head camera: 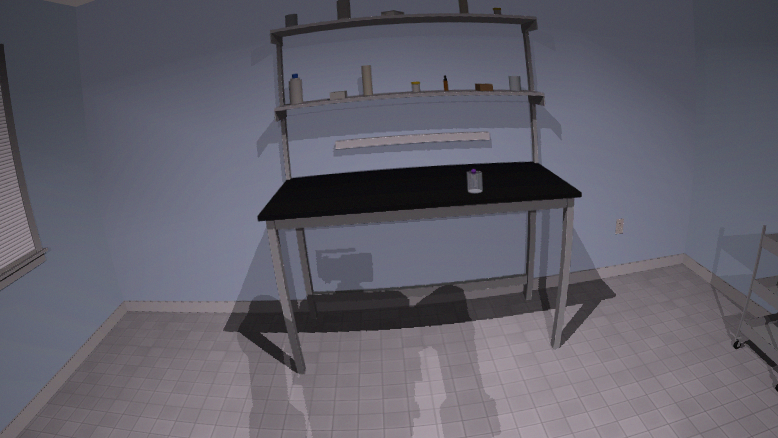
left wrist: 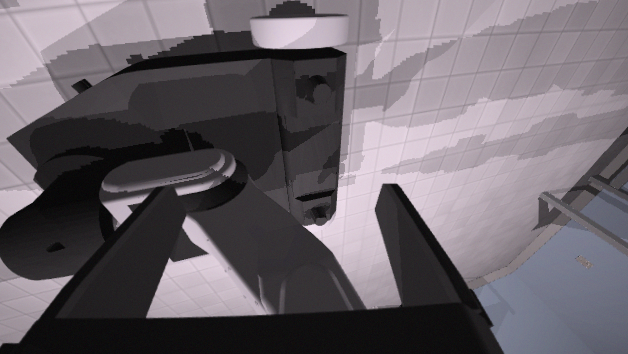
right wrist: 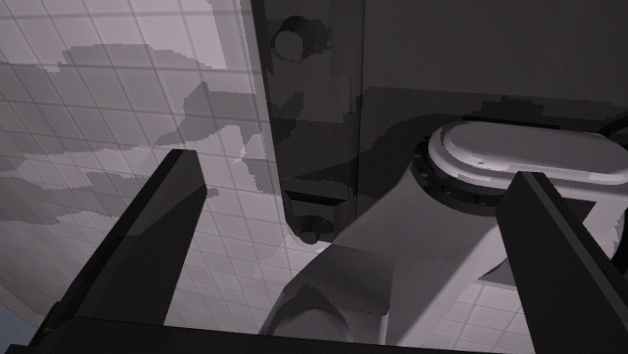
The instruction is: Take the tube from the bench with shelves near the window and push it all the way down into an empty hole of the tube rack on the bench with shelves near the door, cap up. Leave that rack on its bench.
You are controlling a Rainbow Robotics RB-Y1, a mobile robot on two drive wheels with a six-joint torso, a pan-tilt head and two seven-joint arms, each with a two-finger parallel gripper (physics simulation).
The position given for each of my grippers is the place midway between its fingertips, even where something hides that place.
In view: my left gripper (left wrist: 281, 198), my right gripper (right wrist: 352, 181) and a black-topped bench (head camera: 397, 194).
